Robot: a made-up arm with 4 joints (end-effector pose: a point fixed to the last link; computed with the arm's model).
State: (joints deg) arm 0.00 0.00 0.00 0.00
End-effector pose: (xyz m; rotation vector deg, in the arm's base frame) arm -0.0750 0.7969 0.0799 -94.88 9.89 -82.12
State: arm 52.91 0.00 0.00 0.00
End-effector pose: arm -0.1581 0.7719 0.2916 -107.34 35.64 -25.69
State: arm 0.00 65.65 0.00 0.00
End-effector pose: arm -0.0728 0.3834 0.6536 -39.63 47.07 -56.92
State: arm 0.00 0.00 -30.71 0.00
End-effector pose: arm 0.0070 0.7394 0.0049 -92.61 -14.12 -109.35
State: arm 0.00 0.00 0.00 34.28
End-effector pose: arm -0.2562 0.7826 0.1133 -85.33 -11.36 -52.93
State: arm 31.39 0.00 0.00 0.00
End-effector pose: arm -0.1474 0.7915 0.1984 -104.44 25.84 -49.27
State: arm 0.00 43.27 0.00 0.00
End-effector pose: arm -0.0728 0.5967 0.5172 -58.79 36.20 -66.73
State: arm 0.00 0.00 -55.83 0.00
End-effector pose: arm 0.0840 0.6734 -0.0118 -86.18 -36.13 -129.99
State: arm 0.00 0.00 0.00 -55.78
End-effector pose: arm 0.1471 0.6067 0.0557 -98.66 52.28 -128.80
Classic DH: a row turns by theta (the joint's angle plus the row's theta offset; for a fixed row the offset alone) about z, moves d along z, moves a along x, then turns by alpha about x. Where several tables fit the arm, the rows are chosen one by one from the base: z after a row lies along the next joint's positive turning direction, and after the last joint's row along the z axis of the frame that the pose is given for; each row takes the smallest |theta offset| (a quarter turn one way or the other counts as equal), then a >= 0, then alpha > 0; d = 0 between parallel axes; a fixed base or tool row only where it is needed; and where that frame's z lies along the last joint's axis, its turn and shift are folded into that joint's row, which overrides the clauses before.
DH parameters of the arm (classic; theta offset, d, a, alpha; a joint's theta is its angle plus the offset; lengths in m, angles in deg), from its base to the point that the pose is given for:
base (fixed): -18.42 0.0918 -0.1398 -76.7
joint 1: -85.28 0.0918 -0.0686 -72.43
joint 2: -1.09 -0.3178 0.0567 48.82
joint 3: 85.69 0.4746 -0.025 70.4
joint 4: -16.55 -0.133 -0.223 -73.93
tool (fixed): -47.52 0.2295 0 0

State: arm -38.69 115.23 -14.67 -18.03
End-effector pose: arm -0.2898 -0.0022 0.6064 0.13 48.03 -56.16
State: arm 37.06 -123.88 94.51 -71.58
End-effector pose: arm -0.4011 -0.0960 -0.4319 94.52 0.70 47.84
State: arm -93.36 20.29 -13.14 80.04
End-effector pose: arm 0.0069 0.5523 -0.2274 -63.97 -116.11 -82.33
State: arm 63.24 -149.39 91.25 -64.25
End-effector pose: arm -0.4228 -0.2590 -0.3016 100.26 36.83 47.62
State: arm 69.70 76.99 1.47 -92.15
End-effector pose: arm 0.1837 0.2582 -0.0027 101.84 -119.29 -20.88
